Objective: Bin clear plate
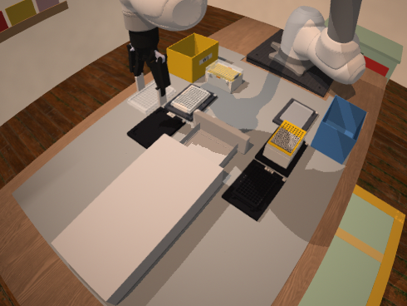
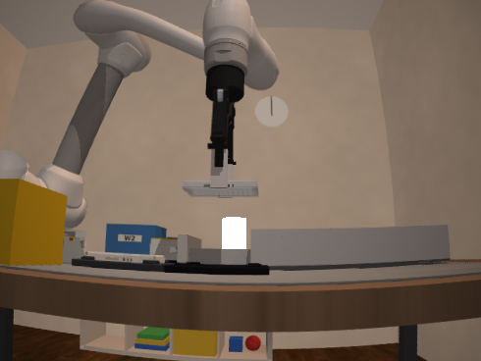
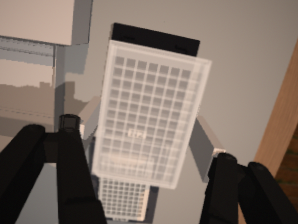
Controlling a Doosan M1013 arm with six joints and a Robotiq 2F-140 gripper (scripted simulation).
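My hand is 33 cm past the yellow bin W1, 18 cm to the left of it and 13 cm above it. The rest, counted from my hand: white plate: 17 cm behind, 2 cm to the right, 15 cm below; then black nest N2: 16 cm below; then clear plate: 2 cm below.
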